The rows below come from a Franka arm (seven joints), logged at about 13 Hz.
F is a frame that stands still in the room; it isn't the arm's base.
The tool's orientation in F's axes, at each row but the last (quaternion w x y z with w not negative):
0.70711 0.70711 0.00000 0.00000
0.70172 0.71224 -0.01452 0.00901
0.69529 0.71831 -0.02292 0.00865
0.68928 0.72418 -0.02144 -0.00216
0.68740 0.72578 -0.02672 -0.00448
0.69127 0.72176 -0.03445 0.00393
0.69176 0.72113 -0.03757 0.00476
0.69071 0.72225 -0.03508 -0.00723
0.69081 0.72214 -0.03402 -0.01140
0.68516 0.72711 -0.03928 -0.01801
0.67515 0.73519 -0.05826 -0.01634
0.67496 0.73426 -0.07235 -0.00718
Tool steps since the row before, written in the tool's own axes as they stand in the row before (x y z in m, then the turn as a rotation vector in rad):
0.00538 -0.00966 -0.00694 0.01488 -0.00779 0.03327
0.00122 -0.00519 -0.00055 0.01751 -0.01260 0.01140
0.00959 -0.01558 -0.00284 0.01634 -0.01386 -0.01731
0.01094 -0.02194 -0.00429 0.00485 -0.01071 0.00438
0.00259 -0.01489 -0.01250 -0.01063 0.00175 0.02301
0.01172 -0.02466 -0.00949 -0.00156 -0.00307 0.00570
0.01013 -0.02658 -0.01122 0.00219 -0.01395 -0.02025
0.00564 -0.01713 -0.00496 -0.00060 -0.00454 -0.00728
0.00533 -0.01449 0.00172 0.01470 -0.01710 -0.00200
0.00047 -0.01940 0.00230 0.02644 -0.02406 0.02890
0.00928 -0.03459 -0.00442 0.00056 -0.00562 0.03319
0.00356 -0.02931 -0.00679 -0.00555 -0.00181 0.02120
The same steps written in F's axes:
0.00538 0.00694 -0.00966 0.01488 -0.03327 -0.00779
0.00140 0.00062 -0.00514 0.01783 -0.01135 -0.01218
0.01033 0.00314 -0.01504 0.01728 0.01740 -0.01254
0.01169 0.00498 -0.02140 0.00500 -0.00401 -0.01078
0.00361 0.01315 -0.01410 -0.01167 -0.02257 0.00016
0.01345 0.00999 -0.02356 -0.00163 -0.00549 -0.00340
0.01222 0.01178 -0.02543 0.00395 0.02067 -0.01292
0.00661 0.00535 -0.01666 0.00002 0.00749 -0.00422
0.00569 -0.00143 -0.01438 0.01536 0.00178 -0.01653
0.00091 -0.00120 -0.01948 0.02481 -0.02952 -0.02502
0.01187 0.00620 -0.03351 -0.00250 -0.03249 -0.00847
0.00709 0.00861 -0.02817 -0.00761 -0.02021 -0.00416

